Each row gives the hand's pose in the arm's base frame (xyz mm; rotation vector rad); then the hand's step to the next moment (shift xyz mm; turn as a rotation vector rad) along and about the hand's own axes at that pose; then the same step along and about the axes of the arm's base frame.
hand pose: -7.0 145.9 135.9 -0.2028 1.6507 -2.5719
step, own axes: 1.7 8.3 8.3 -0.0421 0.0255 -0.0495
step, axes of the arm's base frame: -0.4 -11.2 -4.0 0.0339 0.0396 -0.0464
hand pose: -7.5 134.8 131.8 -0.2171 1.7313 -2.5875
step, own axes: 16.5 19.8 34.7 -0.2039 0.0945 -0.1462
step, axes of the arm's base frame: -13.1 -41.0 -3.5 0.1777 0.1172 -0.1630
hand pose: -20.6 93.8 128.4 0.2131 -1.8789 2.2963
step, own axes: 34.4 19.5 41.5 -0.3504 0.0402 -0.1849
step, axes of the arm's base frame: -37.6 -43.1 -3.1 0.3323 0.1600 -0.1502
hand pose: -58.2 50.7 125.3 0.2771 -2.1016 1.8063
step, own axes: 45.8 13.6 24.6 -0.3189 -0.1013 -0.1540
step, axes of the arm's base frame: -50.5 -18.2 2.4 0.3517 0.1087 -0.0125
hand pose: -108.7 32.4 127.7 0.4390 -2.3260 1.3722
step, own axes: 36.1 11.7 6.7 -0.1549 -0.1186 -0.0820
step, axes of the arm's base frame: -38.0 -2.7 5.9 0.2040 0.0267 0.0494
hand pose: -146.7 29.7 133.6 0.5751 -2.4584 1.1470
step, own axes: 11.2 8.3 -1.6 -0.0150 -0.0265 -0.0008
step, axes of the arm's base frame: -13.5 3.8 1.1 0.0262 -0.0118 0.0100
